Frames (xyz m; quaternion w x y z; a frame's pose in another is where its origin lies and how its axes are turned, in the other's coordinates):
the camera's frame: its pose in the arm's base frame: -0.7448 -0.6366 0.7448 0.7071 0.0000 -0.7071 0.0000
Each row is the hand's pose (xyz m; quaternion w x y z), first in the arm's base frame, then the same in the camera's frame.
Working: the arm's base frame: its pose in the camera's frame: -0.7448 0.6366 -0.7448 0.7071 0.0000 0.7071 0.0000

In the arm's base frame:
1: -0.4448 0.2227 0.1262 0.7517 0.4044 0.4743 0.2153
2: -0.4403 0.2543 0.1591 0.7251 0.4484 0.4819 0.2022
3: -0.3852 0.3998 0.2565 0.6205 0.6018 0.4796 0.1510
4: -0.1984 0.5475 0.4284 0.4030 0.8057 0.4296 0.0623
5: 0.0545 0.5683 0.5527 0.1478 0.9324 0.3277 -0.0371
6: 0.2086 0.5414 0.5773 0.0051 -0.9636 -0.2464 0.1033
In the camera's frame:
1: -0.6186 0.8593 -0.3000 0.1962 0.4382 0.8670 -0.1337
2: -0.5857 0.8909 -0.3045 0.1720 0.4601 0.8535 -0.1741
3: -0.4883 1.0364 -0.3596 0.0996 0.5323 0.7779 -0.3188
4: -0.3164 1.1841 -0.5464 0.0188 -0.6138 -0.5887 0.5257
5: -0.1921 1.2049 -0.7993 0.1272 -0.6331 -0.3362 0.6855
6: -0.1675 1.1780 -0.9534 0.1778 -0.6083 -0.1706 0.7544

